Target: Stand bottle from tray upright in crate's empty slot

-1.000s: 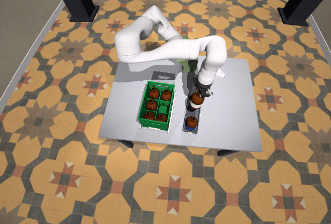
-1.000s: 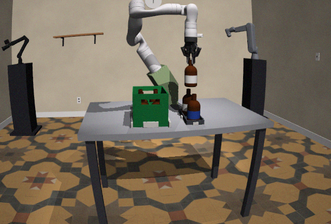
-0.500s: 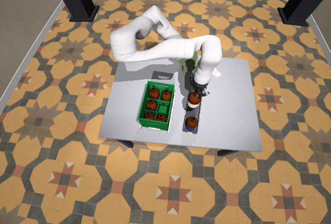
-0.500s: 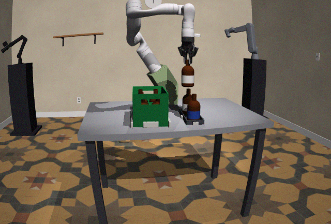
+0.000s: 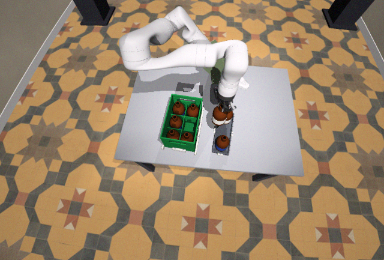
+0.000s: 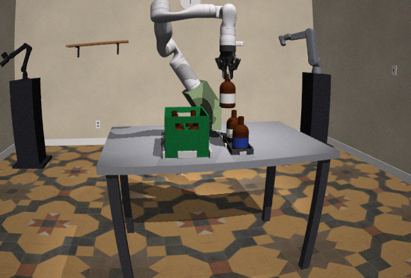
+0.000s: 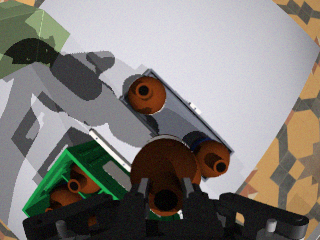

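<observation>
Right now the brown bottle is 7 cm below my hand. Also, from my hand: tray (5 cm to the left, 33 cm below); then white-label bottle (9 cm behind, 6 cm to the left, 25 cm below); then crate (1 cm behind, 20 cm to the right, 25 cm below).
</observation>
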